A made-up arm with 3 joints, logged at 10 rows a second.
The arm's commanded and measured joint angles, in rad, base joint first. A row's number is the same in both.
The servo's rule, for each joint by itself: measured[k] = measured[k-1] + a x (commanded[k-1-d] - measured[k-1]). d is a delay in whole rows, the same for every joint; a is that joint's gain. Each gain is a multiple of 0.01, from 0.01 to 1. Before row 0 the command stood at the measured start. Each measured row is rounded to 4 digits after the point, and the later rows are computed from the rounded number. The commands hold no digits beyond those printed.
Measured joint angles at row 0:
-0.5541, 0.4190, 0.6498
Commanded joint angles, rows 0 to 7:
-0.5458, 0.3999, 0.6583
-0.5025, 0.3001, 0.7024
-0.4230, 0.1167, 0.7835
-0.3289, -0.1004, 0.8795
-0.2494, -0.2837, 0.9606
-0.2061, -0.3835, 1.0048
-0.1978, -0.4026, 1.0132
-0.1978, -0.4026, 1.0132
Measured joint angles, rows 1 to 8:
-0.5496, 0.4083, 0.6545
-0.5242, 0.3477, 0.6808
-0.4696, 0.2183, 0.7373
-0.3936, 0.0398, 0.8155
-0.3157, -0.1414, 0.8953
-0.2565, -0.2770, 0.9555
-0.2248, -0.3473, 0.9872
-0.2102, -0.3783, 1.0015
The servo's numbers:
d 0
a 0.54 0.56 0.55

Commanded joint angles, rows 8 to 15:
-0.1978, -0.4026, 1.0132
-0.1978, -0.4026, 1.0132
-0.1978, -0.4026, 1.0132
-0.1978, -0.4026, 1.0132
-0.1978, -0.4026, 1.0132
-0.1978, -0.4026, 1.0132
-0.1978, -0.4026, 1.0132
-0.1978, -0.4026, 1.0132
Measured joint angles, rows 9 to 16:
-0.2035, -0.3919, 1.0079
-0.2004, -0.3979, 1.0108
-0.1990, -0.4005, 1.0121
-0.1984, -0.4017, 1.0127
-0.1981, -0.4022, 1.0130
-0.1979, -0.4024, 1.0131
-0.1978, -0.4025, 1.0132
-0.1978, -0.4026, 1.0132

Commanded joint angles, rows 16 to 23:
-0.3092, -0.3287, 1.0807
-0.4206, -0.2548, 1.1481
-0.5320, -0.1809, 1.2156
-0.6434, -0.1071, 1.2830
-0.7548, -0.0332, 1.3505
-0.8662, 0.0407, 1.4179
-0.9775, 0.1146, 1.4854
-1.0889, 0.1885, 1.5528
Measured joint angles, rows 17 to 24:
-0.2580, -0.3612, 1.0503
-0.3458, -0.3016, 1.1041
-0.4463, -0.2340, 1.1654
-0.5527, -0.1629, 1.2301
-0.6618, -0.0903, 1.2963
-0.7722, -0.0169, 1.3632
-0.8831, 0.0567, 1.4304
-0.9942, 0.1305, 1.4977

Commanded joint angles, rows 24 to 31:
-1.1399, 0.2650, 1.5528
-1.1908, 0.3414, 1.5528
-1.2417, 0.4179, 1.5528
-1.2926, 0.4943, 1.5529
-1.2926, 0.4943, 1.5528
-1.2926, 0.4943, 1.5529
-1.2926, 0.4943, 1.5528
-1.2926, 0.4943, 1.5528
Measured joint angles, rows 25 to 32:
-1.0729, 0.2058, 1.5280
-1.1366, 0.2817, 1.5416
-1.1934, 0.3580, 1.5478
-1.2470, 0.4343, 1.5506
-1.2716, 0.4679, 1.5518
-1.2829, 0.4827, 1.5524
-1.2881, 0.4892, 1.5526
-1.2905, 0.4921, 1.5527

